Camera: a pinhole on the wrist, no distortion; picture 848 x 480 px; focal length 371.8 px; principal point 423.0 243.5 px. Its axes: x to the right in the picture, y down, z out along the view. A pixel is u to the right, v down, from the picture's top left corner.
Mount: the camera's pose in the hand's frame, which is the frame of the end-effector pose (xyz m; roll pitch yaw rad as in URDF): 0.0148 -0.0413 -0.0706 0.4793 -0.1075 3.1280
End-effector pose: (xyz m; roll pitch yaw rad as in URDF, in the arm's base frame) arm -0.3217 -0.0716 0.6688 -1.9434 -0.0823 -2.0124
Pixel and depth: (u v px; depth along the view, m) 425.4 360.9 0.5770
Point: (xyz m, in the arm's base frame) 0.0564 -0.3572 0.4277
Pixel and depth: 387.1 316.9 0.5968
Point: -0.0086 -0.3982 0.3787
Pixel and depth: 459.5 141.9 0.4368
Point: -0.2037 -0.1719 0.3268
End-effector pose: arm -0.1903 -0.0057 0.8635 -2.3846 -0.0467 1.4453
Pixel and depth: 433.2 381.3 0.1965
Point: -0.2901 0.0434 0.7764
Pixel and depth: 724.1 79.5 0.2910
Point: -0.1659 -0.1929 0.5998
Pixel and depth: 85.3 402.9 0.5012
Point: -0.4154 0.5667 0.5875
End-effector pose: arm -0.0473 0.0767 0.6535 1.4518 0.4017 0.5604
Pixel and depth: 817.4 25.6 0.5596
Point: -0.1335 -0.2995 1.3687
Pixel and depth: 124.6 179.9 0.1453
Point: 0.0967 0.1340 0.6427
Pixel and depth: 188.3 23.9 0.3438
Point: 0.2978 0.1982 0.8342
